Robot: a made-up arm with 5 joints.
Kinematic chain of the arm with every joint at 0, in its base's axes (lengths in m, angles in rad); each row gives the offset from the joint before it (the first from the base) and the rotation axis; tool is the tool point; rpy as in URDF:
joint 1: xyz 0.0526 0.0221 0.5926 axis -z
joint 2: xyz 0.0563 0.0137 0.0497 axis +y
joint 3: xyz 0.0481 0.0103 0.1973 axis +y
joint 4: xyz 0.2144 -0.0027 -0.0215 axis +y
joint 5: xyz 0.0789 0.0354 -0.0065 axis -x
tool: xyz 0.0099 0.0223 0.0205 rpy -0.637 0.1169 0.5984
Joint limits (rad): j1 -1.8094..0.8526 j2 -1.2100..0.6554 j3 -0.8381..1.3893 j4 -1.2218..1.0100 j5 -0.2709..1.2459
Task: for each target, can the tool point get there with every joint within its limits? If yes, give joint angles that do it. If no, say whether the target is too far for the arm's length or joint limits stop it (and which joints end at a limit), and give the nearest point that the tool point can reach.
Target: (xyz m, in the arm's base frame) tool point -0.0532 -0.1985 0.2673
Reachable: no: joint limits stop it (at a limit: joint 1, joint 2, joint 3, joint 5) | nearest point -0.0370 0.0383 0.5204 | short by 0.347 m
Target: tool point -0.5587 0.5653 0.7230
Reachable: no: too far | nearest point -0.1543 0.5046 0.7387 | short by 0.409 m
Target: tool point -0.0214 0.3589 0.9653
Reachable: yes | joints -1.5345 -0.2527 -0.2812 0.0498 0.9773
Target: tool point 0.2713 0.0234 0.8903
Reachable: yes | joints 0.3997 -0.9993 0.6392 -0.1788 0.5332
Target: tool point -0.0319 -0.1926 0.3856
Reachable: no: joint limits stop it (at a limit: joint 1, joint 2, joint 3, joint 5) | nearest point -0.0338 0.0250 0.5357 | short by 0.264 m
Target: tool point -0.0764 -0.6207 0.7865
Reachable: no: too far | nearest point -0.0040 -0.2600 0.9313 | short by 0.395 m
